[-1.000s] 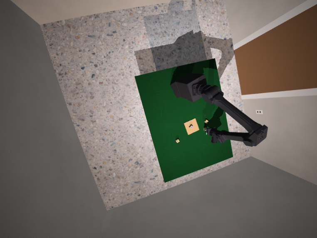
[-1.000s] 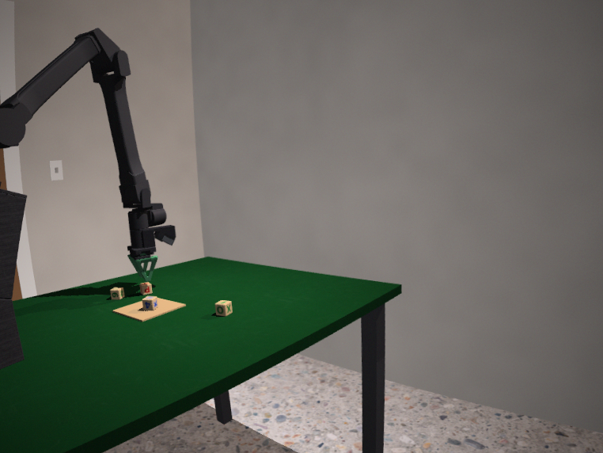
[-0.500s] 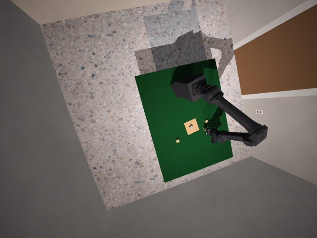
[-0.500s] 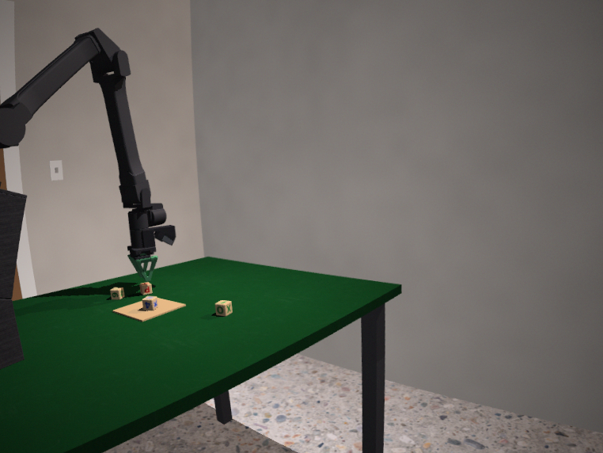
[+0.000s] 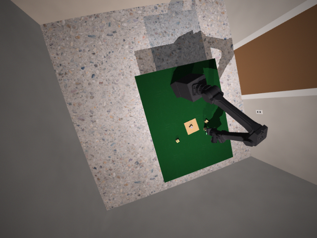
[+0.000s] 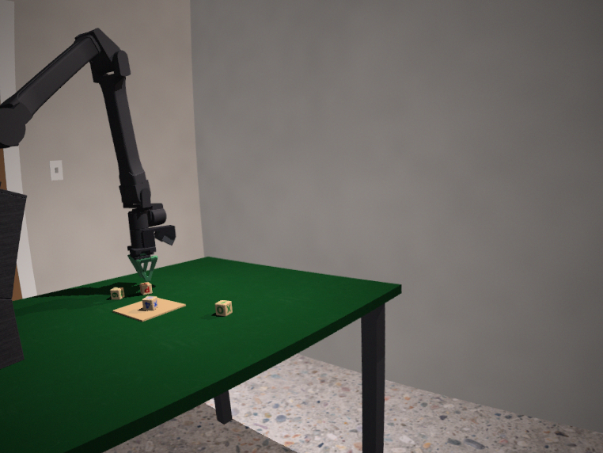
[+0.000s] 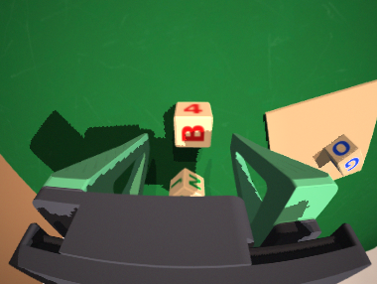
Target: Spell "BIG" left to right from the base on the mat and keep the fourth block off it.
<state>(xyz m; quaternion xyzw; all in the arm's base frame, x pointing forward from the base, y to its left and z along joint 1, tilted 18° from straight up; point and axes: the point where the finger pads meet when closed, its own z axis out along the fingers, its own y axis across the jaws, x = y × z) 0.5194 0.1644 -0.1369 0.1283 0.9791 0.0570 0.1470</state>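
Right now my hand is 40 mm above the B block. Also, from my hand: I block (80 mm behind, 30 mm to the left, 40 mm below); then tan mat (80 mm behind, 150 mm to the right, 50 mm below).
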